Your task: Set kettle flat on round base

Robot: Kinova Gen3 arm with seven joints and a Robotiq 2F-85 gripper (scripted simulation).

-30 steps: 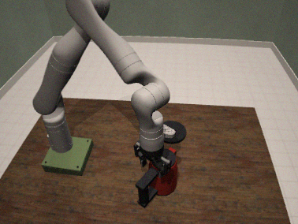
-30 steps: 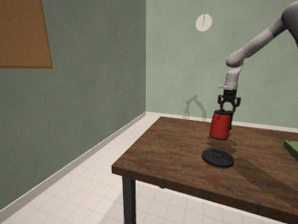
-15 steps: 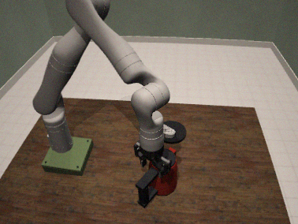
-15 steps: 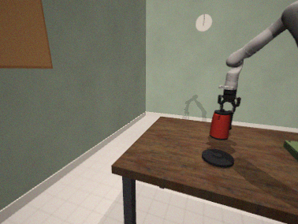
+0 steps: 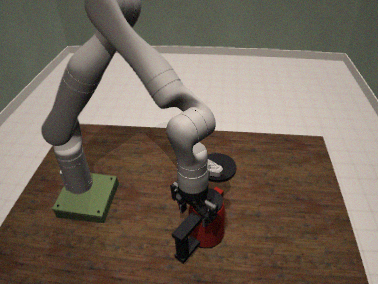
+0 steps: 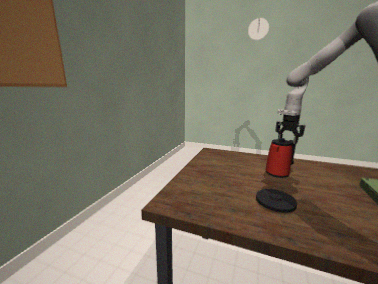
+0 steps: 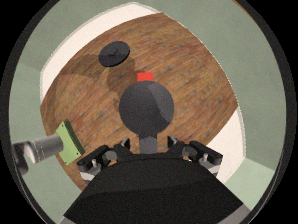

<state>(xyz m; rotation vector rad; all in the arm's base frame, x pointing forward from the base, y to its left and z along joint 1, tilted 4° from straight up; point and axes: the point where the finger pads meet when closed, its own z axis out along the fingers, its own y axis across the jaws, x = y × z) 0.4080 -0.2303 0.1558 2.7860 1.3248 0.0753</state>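
The red kettle lies 20 mm ahead of my hand, 20 mm to the left of it and 80 mm below it. Round my hand: round base: 100 mm ahead, 340 mm to the left, 160 mm below.
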